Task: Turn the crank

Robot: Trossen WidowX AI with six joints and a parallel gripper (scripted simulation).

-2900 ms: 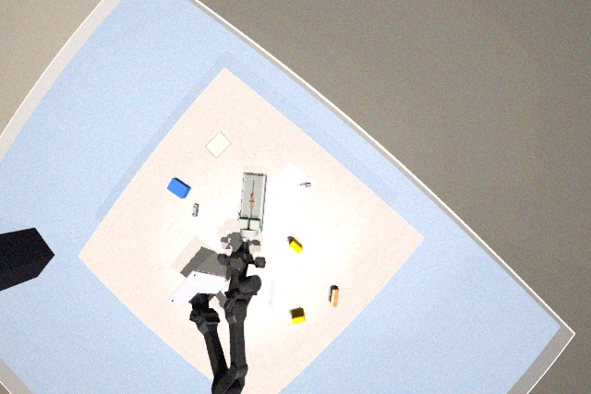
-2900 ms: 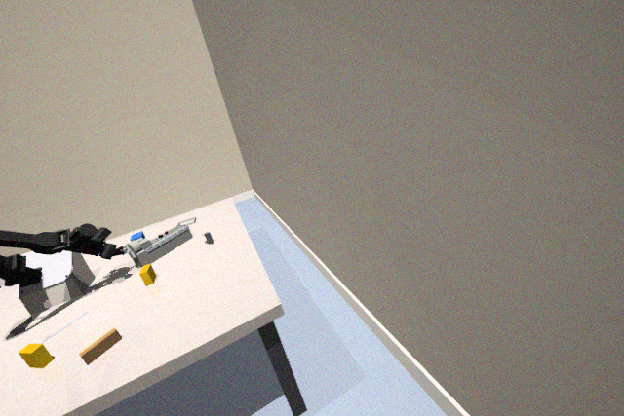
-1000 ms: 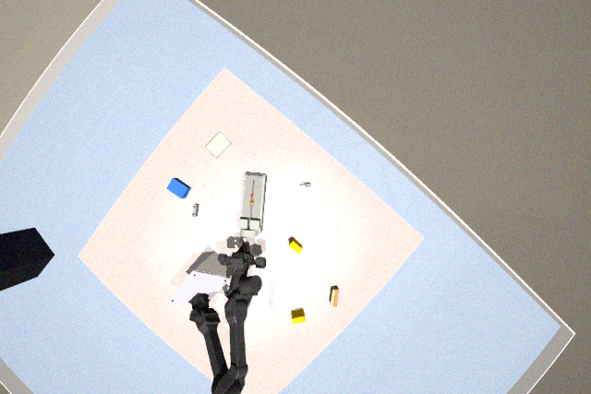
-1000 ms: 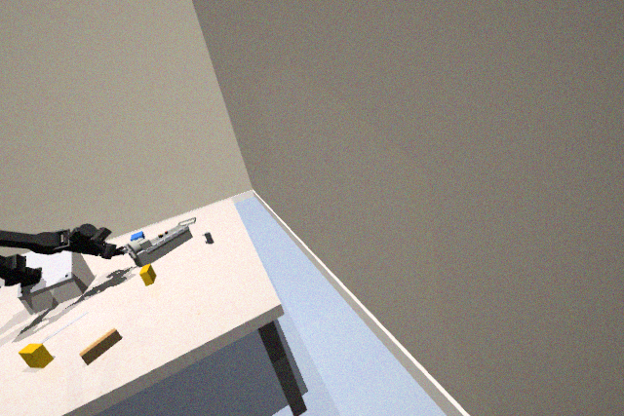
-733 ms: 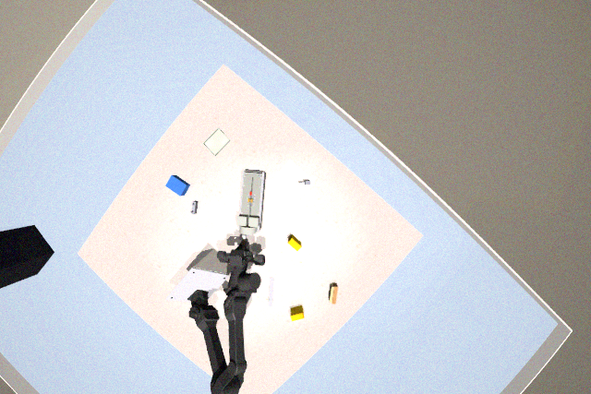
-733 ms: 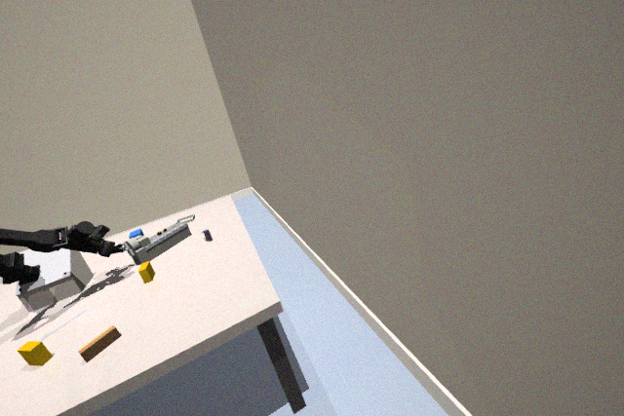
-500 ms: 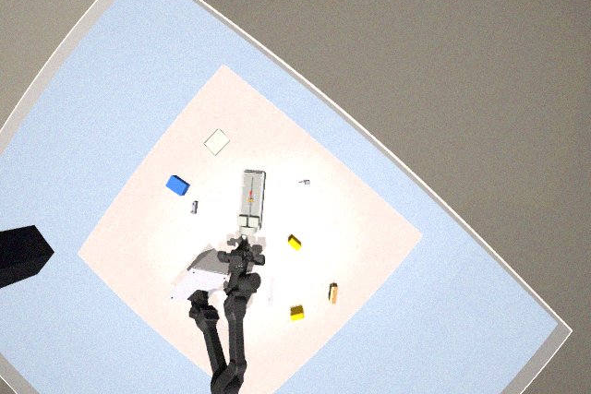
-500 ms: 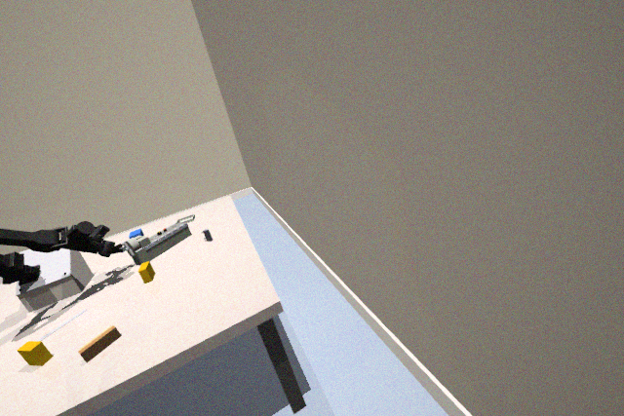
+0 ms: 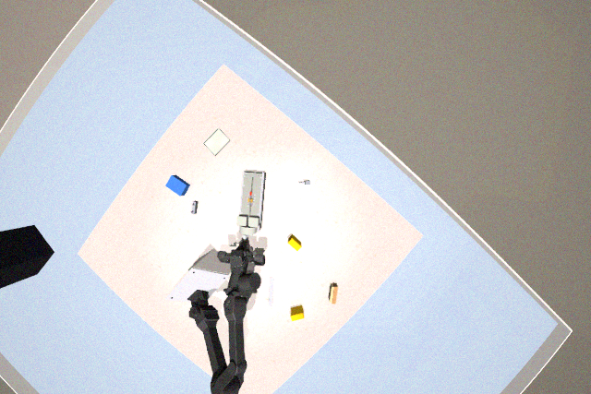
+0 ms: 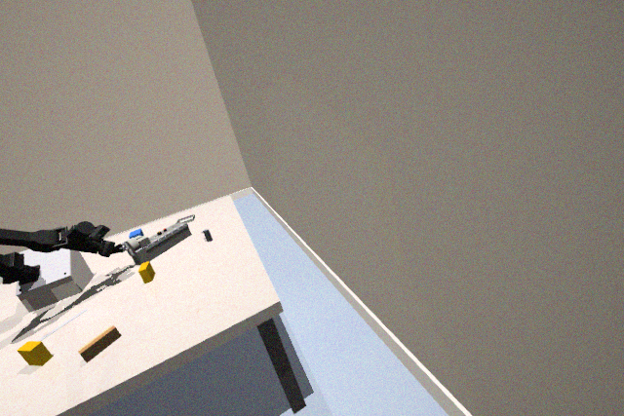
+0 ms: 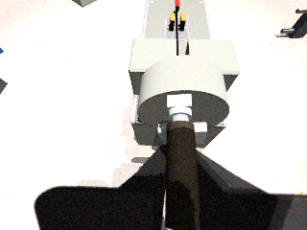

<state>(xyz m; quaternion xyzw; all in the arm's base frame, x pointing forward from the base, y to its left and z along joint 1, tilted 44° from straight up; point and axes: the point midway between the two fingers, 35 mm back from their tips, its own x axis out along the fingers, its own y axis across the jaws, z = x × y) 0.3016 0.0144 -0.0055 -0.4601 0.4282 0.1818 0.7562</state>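
The crank lies 1 cm above my gripper tip. Round my gripper tip: blue block 40 cm to the left, 9 cm behind, 7 cm below; dark brown crank handle 2 cm above, 1 cm to the right, 1 cm behind; red pointer 15 cm ahead, 12 cm to the left, 1 cm below.
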